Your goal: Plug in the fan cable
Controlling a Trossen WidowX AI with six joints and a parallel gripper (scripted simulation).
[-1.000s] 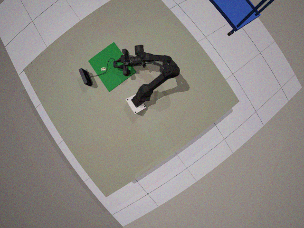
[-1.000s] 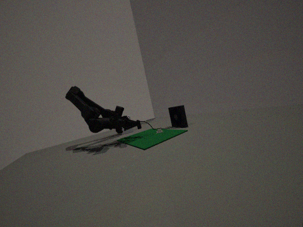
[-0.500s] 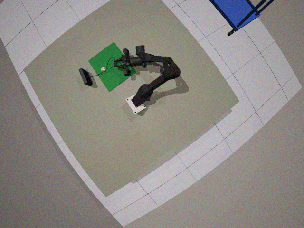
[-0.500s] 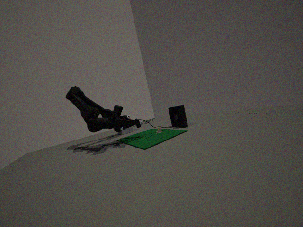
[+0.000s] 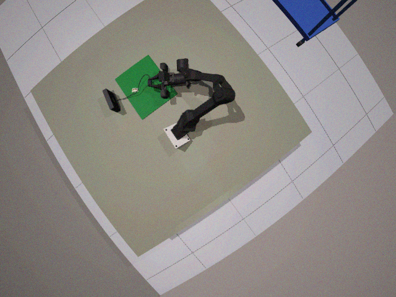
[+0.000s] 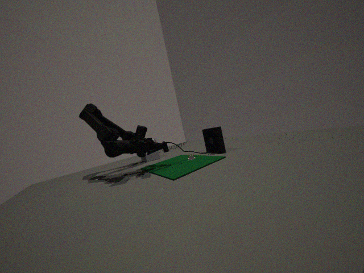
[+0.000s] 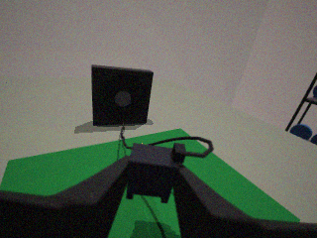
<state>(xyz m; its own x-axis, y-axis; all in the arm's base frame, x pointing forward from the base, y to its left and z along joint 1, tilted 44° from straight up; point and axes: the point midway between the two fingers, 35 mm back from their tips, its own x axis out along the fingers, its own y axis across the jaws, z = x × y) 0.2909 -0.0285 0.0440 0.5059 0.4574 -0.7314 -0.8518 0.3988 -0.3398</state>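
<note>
My gripper tip is 100 mm above the green board, 30 mm to the right of it and 30 mm short of it. The rest, counted from my gripper tip: black fan (220 mm to the left, 50 mm ahead, 30 mm below); then black plug (10 mm below); then white four-pin header (90 mm to the left, 90 mm below, 40 mm ahead).
</note>
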